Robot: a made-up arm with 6 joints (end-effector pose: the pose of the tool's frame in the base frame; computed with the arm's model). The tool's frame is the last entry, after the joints. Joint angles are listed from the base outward.
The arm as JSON. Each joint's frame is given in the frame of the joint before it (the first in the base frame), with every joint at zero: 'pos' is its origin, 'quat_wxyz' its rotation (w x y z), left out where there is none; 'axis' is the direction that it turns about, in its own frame. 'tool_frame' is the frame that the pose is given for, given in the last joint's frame.
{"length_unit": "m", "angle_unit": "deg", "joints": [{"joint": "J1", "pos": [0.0, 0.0, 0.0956], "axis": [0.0, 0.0, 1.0]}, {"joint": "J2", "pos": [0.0, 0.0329, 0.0], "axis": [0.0, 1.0, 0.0]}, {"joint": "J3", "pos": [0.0, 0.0, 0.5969], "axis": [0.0, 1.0, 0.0]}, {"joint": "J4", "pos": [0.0, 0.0, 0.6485], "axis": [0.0, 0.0, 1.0]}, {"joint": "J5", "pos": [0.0, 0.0, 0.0], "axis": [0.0, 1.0, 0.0]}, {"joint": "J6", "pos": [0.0, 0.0, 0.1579], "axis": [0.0, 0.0, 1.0]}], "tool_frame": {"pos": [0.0, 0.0, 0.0]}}
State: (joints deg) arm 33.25 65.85 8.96 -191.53 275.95 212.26
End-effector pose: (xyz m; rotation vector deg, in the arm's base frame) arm 1.0250 0.6738 0.3655 -0.06 156.01 2.32
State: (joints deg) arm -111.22 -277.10 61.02 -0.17 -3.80 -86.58
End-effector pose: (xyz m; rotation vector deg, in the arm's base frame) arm -0.3586 -1.0145 -0.4759 -34.69 -159.99 58.67
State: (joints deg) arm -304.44 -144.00 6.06 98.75 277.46 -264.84
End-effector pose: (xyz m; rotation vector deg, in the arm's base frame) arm -0.3614 -0.7425 -0.8680 68.59 57.95 6.12
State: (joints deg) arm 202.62 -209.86 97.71 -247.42 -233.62 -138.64
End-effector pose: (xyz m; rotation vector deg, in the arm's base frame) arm 0.2409 -0.0624 -0.6765 90.57 -23.90 -6.83
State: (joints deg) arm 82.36 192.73 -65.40 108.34 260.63 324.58
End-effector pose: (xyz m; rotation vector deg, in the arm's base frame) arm 0.1584 0.3157 -0.9033 34.31 92.50 -8.92
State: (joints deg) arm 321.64 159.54 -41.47 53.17 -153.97 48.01
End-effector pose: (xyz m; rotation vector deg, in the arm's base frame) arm 0.5155 -0.4367 -0.6654 4.54 -49.48 -29.83
